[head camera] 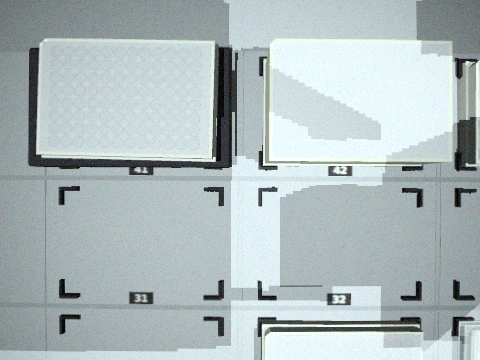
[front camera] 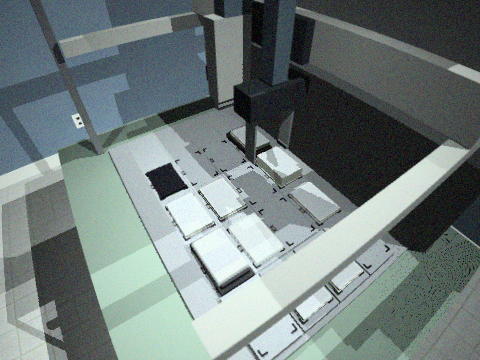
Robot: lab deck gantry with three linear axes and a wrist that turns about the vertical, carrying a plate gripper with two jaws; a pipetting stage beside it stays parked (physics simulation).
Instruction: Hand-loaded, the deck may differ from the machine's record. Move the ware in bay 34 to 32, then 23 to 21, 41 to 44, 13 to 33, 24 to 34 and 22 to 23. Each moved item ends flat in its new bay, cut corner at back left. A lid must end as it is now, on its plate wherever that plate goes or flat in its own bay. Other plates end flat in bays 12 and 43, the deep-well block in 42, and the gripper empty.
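Frame: origin at the robot's base, x ahead, y left, z up, level; millimetres.
Seen in the pictures: gripper, fingertip midpoint: (front camera: pixel 267 152); robot's base, origin of the base link: (front camera: pixel 146 174).
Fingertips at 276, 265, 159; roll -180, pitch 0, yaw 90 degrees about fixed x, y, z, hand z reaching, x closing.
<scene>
Offsets run from my fingertips to a thing's middle, as dx, dy, dz. "spot": to the spot under its first point.
My gripper (front camera: pixel 269 153) has its jaws apart and hangs over the back of the deck by bays 41 and 42, with no ware visible between the jaws. In bay 41 a pale welled plate (front camera: pixel 250 136) (head camera: pixel 127 97) sits on a black base, its left edge slightly slanted, cut corner back left. The tall deep-well block {-48, +99, -138} (front camera: pixel 281 161) (head camera: pixel 350 65) is in 42. A plate {+116, +99, -152} (front camera: pixel 316 200) is in 43. White ware stands in 22 {-48, -115, -152} (front camera: pixel 221 196) (head camera: pixel 342 347), 23 (front camera: pixel 256 237), 12 (front camera: pixel 190 214), 24 (front camera: pixel 314 303) and 34 {+280, -8, -138} (front camera: pixel 347 276). Bay 13 has thick white ware {+115, -221, -130} (front camera: pixel 220 255) on black.
A black item {-212, -222, -155} (front camera: pixel 166 180) lies in bay 11. Bay marks for 31 {spot: -212, -55, -159} (head camera: pixel 141 298) and 32 {spot: -48, -54, -159} (head camera: pixel 339 299) show in the head view. A pale frame beam (front camera: pixel 320 255) crosses in front of the deck and hides part of it. The gantry column (front camera: pixel 277 45) stands above the gripper.
</scene>
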